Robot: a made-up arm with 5 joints. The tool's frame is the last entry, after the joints. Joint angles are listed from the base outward. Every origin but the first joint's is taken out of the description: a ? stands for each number. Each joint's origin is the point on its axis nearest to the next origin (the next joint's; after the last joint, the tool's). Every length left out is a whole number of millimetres.
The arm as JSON. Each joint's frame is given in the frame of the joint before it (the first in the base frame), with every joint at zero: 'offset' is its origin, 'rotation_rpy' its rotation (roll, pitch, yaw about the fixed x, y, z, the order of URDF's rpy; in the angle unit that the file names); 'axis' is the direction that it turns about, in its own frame. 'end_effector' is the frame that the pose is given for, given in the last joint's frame.
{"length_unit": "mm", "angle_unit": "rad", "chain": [
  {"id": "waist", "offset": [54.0, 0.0, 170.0], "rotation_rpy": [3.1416, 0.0, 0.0], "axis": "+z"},
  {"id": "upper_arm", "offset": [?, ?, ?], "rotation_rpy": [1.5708, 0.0, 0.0], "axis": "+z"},
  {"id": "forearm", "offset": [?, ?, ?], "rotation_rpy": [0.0, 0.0, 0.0], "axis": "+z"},
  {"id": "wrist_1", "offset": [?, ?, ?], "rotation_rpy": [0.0, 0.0, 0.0], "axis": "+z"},
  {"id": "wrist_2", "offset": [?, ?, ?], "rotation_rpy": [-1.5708, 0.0, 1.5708], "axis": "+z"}
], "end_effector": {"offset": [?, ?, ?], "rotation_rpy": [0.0, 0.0, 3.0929]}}
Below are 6 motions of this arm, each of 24 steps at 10 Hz.
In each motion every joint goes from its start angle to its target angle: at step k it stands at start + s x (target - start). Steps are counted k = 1, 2, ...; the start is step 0. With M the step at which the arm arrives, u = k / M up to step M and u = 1 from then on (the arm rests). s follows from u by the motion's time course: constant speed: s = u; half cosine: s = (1 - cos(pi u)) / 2; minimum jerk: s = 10 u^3 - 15 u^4 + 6 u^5.
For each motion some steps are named. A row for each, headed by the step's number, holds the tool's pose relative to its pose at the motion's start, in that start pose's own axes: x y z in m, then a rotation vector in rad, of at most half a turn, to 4 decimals.
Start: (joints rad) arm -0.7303 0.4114 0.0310 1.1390 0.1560
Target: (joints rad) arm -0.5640 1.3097 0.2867 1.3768 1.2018
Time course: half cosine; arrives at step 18
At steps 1, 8, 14, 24:
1: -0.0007 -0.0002 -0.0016 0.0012 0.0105 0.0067
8: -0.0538 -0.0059 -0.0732 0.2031 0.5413 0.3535
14: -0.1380 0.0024 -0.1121 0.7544 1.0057 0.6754
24: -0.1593 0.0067 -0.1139 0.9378 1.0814 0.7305

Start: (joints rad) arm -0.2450 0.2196 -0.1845 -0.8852 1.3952
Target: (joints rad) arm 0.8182 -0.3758 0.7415 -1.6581 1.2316
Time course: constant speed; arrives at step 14
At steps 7, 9, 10, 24:
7: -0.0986 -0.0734 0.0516 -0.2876 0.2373 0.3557
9: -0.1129 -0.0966 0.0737 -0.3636 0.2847 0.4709
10: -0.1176 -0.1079 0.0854 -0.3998 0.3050 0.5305
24: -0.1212 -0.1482 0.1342 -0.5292 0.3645 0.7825

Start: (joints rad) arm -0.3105 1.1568 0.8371 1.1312 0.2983
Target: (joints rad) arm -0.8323 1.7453 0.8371 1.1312 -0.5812
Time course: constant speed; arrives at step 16
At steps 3, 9, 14, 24:
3: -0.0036 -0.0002 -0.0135 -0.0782 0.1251 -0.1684
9: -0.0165 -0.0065 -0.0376 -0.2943 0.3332 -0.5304
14: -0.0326 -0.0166 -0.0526 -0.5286 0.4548 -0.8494
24: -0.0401 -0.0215 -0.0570 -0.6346 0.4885 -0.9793

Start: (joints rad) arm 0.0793 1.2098 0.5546 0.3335 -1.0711
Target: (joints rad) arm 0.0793 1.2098 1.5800 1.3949 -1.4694
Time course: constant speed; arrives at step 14
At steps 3, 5, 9, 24:
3: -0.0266 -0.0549 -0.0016 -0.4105 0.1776 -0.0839
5: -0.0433 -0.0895 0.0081 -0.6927 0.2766 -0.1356
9: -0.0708 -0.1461 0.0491 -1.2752 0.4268 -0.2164
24: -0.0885 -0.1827 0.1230 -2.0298 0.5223 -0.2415

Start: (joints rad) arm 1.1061 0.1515 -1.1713 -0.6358 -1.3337
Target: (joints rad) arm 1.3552 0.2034 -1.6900 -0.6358 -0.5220
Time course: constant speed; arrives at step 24
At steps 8, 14, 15, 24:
8: 0.0137 0.0268 -0.0096 0.1525 -0.0369 0.3520
14: 0.0209 0.0487 -0.0137 0.2647 -0.0843 0.6127
15: 0.0218 0.0524 -0.0141 0.2833 -0.0939 0.6557
24: 0.0267 0.0866 -0.0141 0.4479 -0.2035 1.0347

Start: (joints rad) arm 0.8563 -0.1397 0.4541 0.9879 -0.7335
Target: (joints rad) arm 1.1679 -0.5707 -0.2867 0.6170 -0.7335
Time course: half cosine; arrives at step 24
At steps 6, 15, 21, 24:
6: 0.0212 0.0077 0.0266 0.1471 -0.1722 -0.0424
15: 0.0606 0.0001 0.1583 0.6335 -0.8680 -0.1571
21: 0.0459 -0.0205 0.2287 0.8399 -1.2406 -0.1748
24: 0.0418 -0.0239 0.2381 0.8670 -1.2941 -0.1745

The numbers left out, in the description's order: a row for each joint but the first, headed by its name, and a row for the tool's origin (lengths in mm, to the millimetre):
upper_arm: 25.0 -5.0 0.0
forearm: 25.0 -100.0 0.0
wrist_1: 147.0 -6.0 0.0
wrist_2: 69.0 0.0 0.0
tool: 0.0 0.0 0.0

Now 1 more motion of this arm.
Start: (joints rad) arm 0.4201 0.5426 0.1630 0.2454 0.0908
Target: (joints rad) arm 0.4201 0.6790 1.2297 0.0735 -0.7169
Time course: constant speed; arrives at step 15
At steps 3, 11, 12, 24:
3: -0.0485 0.0020 -0.0071 -0.0080 0.2063 -0.1610
11: -0.1702 0.0072 0.0280 -0.1928 0.7423 -0.5635
12: -0.1829 0.0077 0.0374 -0.2326 0.8059 -0.6086
24: -0.2160 0.0091 0.0712 -0.3743 0.9892 -0.7333

